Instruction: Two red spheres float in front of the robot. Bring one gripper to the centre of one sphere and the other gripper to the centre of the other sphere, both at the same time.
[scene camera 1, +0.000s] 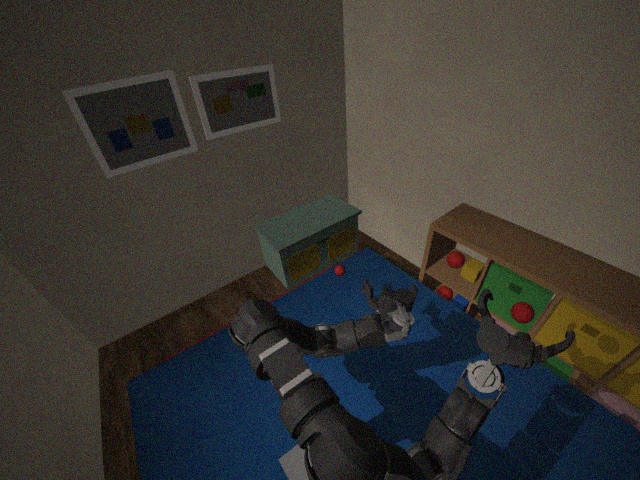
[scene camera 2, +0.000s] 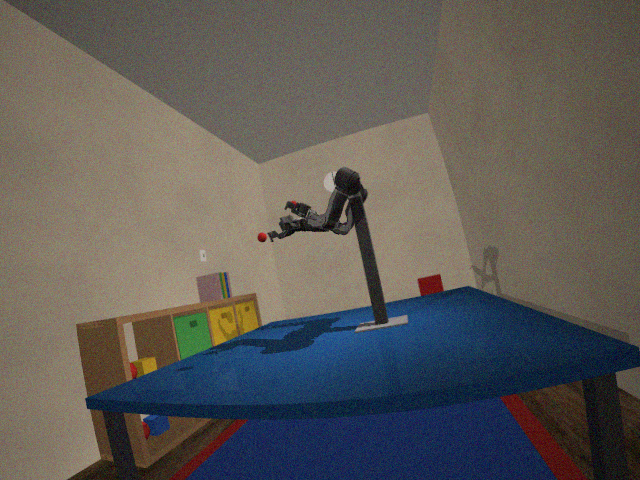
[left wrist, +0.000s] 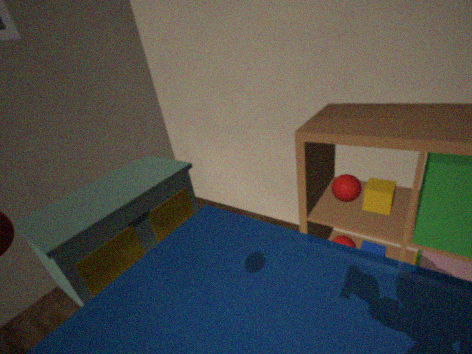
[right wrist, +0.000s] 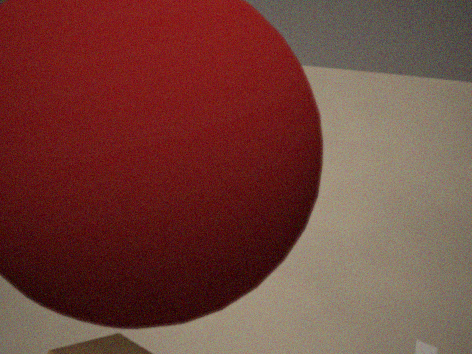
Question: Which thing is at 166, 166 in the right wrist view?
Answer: A red sphere.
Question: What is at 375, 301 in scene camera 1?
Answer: The left gripper.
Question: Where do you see the right gripper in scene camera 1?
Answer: At 527, 310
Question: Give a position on a pedestal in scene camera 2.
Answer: At 357, 208
